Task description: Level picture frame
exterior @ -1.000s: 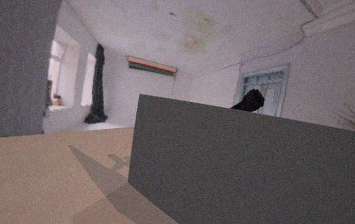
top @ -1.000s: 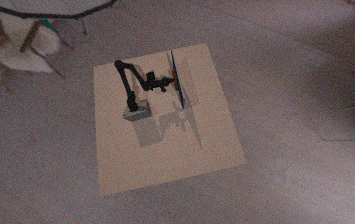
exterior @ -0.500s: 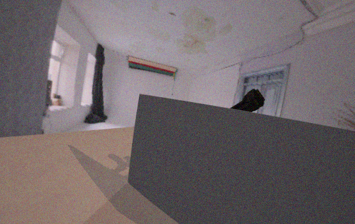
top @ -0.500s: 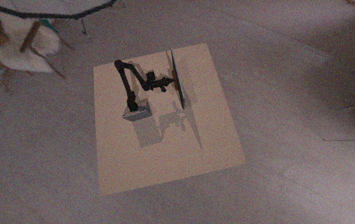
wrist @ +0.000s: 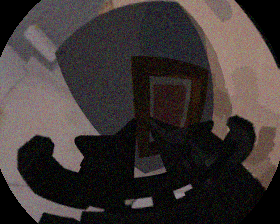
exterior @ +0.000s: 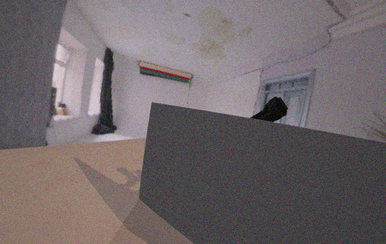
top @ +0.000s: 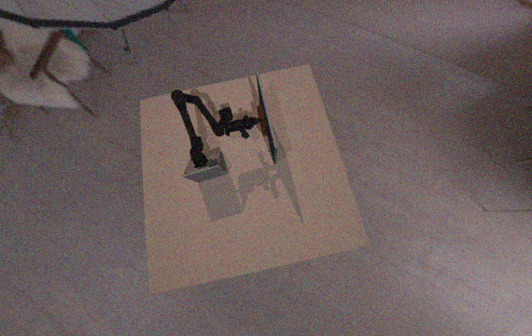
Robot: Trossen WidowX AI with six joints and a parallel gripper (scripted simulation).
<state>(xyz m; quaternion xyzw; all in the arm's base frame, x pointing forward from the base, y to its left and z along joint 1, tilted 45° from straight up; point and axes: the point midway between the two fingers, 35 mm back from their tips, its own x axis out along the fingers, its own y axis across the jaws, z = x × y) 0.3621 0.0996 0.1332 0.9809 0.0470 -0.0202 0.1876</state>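
My gripper tip is now 5 cm above the picture frame, 2 cm to the right of it and 1 cm short of it. The rest, counted from my gripper tip: wall panel (5 cm below, 2 cm to the left, 2 cm ahead).
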